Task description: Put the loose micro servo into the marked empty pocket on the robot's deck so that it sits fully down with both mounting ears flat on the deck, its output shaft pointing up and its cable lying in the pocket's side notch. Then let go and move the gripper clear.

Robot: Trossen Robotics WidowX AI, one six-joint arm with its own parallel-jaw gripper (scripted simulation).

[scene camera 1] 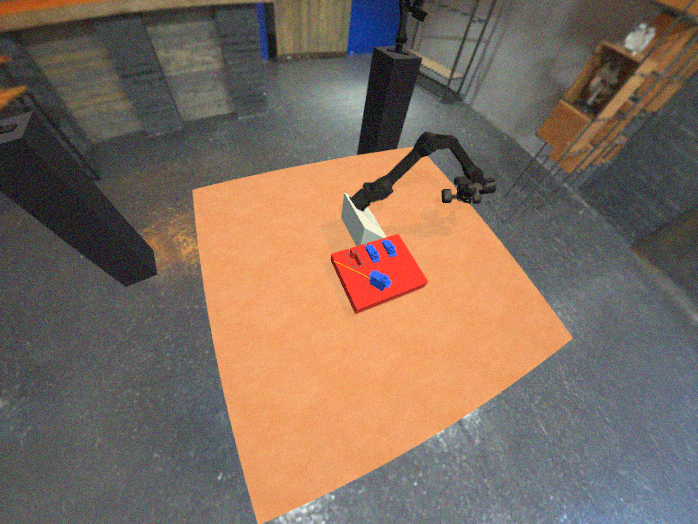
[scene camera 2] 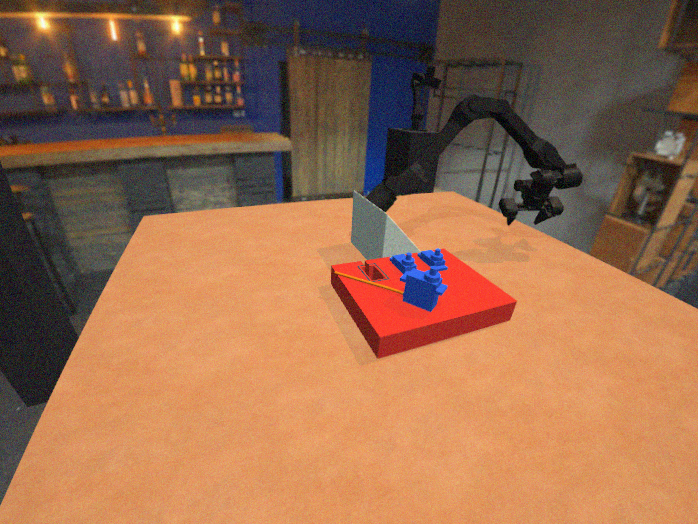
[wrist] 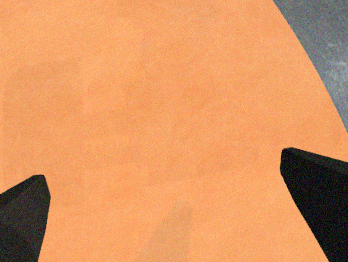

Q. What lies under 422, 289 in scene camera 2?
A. A blue micro servo.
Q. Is my gripper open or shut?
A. Open.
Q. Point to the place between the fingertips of my gripper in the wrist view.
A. At 165, 175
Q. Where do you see a red deck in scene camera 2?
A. At 390, 326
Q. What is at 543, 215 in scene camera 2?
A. My gripper.
